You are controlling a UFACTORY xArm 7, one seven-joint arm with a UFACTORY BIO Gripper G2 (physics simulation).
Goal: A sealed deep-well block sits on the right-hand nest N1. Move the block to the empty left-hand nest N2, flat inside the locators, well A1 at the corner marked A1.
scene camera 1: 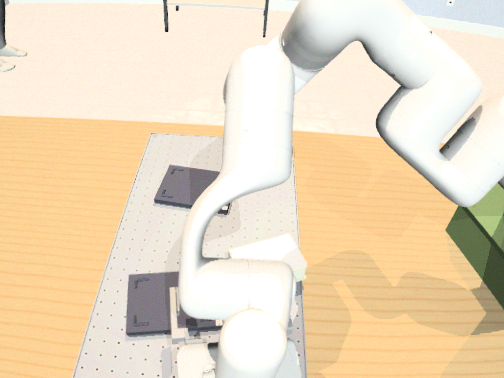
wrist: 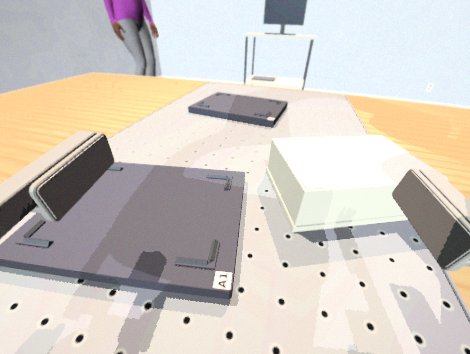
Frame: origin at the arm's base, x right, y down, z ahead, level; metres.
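Seen in the pictures: end effector, tool point: (wrist: 252,192).
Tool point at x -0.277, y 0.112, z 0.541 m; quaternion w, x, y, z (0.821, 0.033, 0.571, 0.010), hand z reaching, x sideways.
Offsets run from my tool point to a thing's top centre. "spot": to the spot under its first point. Level surfaces: height alone.
The pale, sealed block {dx +0.123, dy +0.033, dz -0.049 m} (scene camera 1: 267,250) (wrist: 340,162) is off both nests, right of the near dark nest {dx +0.014, dy +0.060, dz +0.098 m} (scene camera 1: 152,302) (wrist: 175,210) in the wrist view. A shadow shows below its near edge; what its underside rests on is hidden. The near nest bears no block and has corner locators and an A1 label {spot: dx -0.012, dy +0.063, dz +0.009 m} (wrist: 222,280) at its near right corner. The far dark nest {dx +0.304, dy +0.060, dz +0.142 m} (scene camera 1: 185,185) (wrist: 240,107) also bears no block. My gripper (wrist: 254,199) is open and empty. Its left finger is over the near nest's left side, its right finger by the block's right side. The arm partly hides block, nests and fingers in the scene view.
A perforated grey board {dy +0.074 m} (scene camera 1: 132,245) (wrist: 172,150) lies under the nests on the wooden table {dy +0.087 m} (scene camera 1: 55,200) (wrist: 50,105). A green container (scene camera 1: 465,235) stands at the right edge of the scene view. A person (wrist: 135,35) and a stand with a monitor (wrist: 285,12) are beyond the table.
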